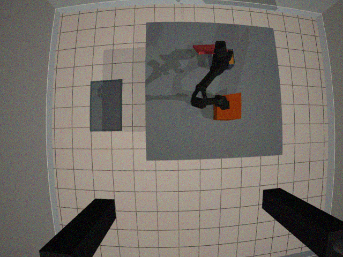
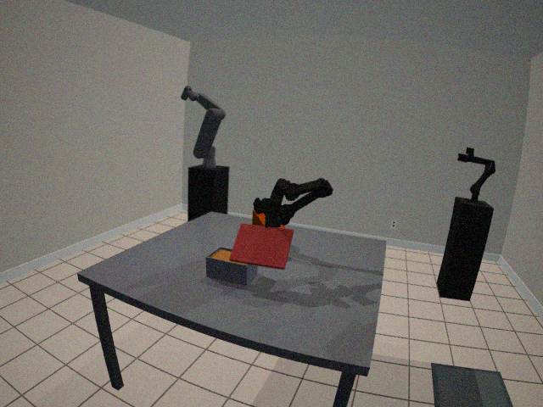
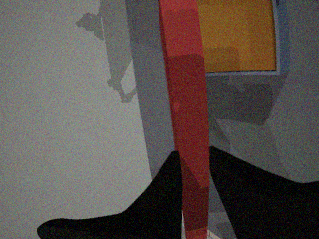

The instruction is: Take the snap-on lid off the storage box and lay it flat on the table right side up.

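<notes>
Now: the red lid 7 cm ahead of my gripper tip, 5 cm below it and 1 cm to the left of it. Also, from my gripper tip: grey-blue storage box (18 cm below, 13 cm to the right, 5 cm ahead).
</notes>
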